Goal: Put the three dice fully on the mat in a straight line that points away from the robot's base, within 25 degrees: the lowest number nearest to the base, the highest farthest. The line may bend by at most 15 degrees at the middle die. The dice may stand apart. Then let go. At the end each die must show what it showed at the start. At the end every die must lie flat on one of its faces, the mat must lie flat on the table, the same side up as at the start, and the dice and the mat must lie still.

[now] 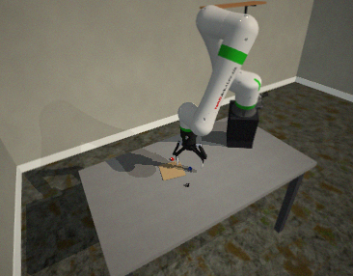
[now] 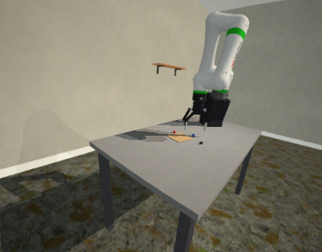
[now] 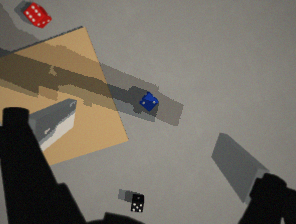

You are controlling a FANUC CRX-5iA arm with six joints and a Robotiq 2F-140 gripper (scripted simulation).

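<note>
The blue die is 1 cm behind my hand, 2 cm to the right of it and 5 cm below it. The rest, counted from my hand: black die 7 cm ahead, 10 cm to the left, 5 cm below; red die 5 cm ahead, 15 cm to the right, 5 cm below; tan mat 9 cm ahead, 6 cm to the right, 6 cm below.
</note>
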